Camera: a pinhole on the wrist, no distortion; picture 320 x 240 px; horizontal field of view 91.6 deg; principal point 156.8 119.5 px. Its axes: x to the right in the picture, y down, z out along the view. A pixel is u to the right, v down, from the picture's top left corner.
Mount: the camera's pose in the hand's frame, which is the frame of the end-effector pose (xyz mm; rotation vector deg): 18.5 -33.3 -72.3 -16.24 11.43 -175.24
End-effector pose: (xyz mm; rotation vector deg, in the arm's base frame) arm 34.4 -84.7 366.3 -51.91 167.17 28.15
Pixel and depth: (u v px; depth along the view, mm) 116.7 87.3 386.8
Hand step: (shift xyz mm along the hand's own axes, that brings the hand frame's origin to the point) 184.5 5.9 297.7
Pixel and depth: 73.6 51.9 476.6
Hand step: 347.0 132.2 374.5
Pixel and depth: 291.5 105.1 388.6
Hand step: -240.7 -70.7 371.4
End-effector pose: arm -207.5 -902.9 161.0 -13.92 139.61 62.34
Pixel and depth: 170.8 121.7 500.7
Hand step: 68.3 -105.2 422.8
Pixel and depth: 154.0 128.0 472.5
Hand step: 116.5 -116.2 383.2
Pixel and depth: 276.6 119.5 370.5
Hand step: -192.1 -100.2 339.8
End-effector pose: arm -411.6 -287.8 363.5 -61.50 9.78 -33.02
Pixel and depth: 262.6 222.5 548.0
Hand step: -226.1 -487.5 479.6
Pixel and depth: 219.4 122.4 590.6
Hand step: -103.7 -134.5 544.3
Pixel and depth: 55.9 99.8 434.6
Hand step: 373.4 -11.1 308.3
